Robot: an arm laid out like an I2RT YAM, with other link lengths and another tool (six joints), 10 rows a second.
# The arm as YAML. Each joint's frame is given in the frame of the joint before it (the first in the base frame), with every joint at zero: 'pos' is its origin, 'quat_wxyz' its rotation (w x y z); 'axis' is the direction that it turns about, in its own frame. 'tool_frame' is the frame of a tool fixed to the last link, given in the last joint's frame.
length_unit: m
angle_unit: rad
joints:
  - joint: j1
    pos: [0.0, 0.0, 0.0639]
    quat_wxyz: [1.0, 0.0, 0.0, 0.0]
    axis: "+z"
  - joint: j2
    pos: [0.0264, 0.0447, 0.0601]
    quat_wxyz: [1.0, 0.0, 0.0, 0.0]
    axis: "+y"
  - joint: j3
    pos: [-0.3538, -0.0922, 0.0]
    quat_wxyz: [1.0, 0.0, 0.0, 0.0]
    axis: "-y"
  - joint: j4
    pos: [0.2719, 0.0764, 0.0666]
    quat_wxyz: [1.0, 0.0, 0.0, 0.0]
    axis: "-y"
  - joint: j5
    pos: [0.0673, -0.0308, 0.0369]
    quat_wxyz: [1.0, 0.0, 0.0, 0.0]
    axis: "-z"
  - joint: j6
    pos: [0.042, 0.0, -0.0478]
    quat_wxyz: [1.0, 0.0, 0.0, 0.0]
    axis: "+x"
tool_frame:
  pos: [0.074, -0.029, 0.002]
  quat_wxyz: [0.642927, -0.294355, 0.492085, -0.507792]
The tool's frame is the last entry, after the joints.
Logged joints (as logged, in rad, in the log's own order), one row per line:
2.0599 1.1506 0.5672 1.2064 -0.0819 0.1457
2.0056 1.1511 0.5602 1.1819 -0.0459 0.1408
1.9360 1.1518 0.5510 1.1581 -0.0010 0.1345
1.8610 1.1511 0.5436 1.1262 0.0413 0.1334
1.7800 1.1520 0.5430 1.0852 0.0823 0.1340
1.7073 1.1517 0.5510 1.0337 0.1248 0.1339
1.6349 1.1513 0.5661 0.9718 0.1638 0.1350
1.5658 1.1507 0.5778 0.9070 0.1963 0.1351
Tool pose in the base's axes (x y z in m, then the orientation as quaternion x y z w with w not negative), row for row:
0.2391 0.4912 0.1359 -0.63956 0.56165 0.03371 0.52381
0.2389 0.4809 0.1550 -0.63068 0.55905 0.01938 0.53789
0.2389 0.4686 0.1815 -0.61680 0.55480 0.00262 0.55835
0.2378 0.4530 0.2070 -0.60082 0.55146 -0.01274 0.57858
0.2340 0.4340 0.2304 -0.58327 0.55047 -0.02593 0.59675
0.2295 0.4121 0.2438 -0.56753 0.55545 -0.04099 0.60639
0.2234 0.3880 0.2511 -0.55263 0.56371 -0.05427 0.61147
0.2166 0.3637 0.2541 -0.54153 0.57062 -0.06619 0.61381
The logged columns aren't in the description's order. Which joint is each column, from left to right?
Columns, left to right: j2, j1, j6, j3, j5, j4.
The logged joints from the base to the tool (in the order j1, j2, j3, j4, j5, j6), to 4 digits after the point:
1.1506 2.0599 1.2064 0.1457 -0.0819 0.5672
1.1511 2.0056 1.1819 0.1408 -0.0459 0.5602
1.1518 1.9360 1.1581 0.1345 -0.0010 0.5510
1.1511 1.8610 1.1262 0.1334 0.0413 0.5436
1.1520 1.7800 1.0852 0.1340 0.0823 0.5430
1.1517 1.7073 1.0337 0.1339 0.1248 0.5510
1.1513 1.6349 0.9718 0.1350 0.1638 0.5661
1.1507 1.5658 0.9070 0.1351 0.1963 0.5778

